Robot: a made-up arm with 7 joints.
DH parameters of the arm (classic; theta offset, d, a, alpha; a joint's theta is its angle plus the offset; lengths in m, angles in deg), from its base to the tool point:
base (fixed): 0 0.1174 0 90
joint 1: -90 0.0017 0.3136 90
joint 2: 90 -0.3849 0.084 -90
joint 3: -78.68 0 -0.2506 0
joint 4: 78.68 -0.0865 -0.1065 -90
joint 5: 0 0.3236 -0.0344 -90
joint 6: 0 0.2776 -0.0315 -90
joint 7: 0 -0.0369 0.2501 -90
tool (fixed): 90 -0.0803 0 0
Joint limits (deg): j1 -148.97..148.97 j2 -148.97..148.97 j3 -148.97..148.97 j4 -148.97..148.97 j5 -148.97..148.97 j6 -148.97..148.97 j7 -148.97..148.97
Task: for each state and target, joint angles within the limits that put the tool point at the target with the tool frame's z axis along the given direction. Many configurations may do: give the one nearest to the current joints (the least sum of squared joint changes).
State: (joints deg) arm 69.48 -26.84 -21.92 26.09 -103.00 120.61 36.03
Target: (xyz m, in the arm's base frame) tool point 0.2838 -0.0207 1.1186 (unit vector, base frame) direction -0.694 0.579 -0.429
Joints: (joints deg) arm 113.54 -41.30 -22.59 43.68 -88.56 129.91 18.23
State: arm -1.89 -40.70 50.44 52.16 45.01 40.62 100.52
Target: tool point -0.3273 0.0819 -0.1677 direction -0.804 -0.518 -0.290
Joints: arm -16.41 -9.37 98.90 62.42 33.79 47.77 141.27
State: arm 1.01 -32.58 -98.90 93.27 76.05 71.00 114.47
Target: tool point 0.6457 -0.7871 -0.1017 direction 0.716 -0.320 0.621
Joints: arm 15.29 -7.08 -123.19 46.26 104.04 61.53 148.97
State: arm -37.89 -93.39 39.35 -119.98 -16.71 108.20 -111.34
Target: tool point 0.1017 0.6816 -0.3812 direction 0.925 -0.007 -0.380
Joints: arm -40.54 -118.61 16.41 -139.46 0.88 130.56 -98.82
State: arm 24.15 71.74 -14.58 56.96 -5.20 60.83 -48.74
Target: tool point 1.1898 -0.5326 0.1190 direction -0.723 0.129 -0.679
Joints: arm 31.71 58.63 -28.83 39.79 1.17 114.60 -90.07
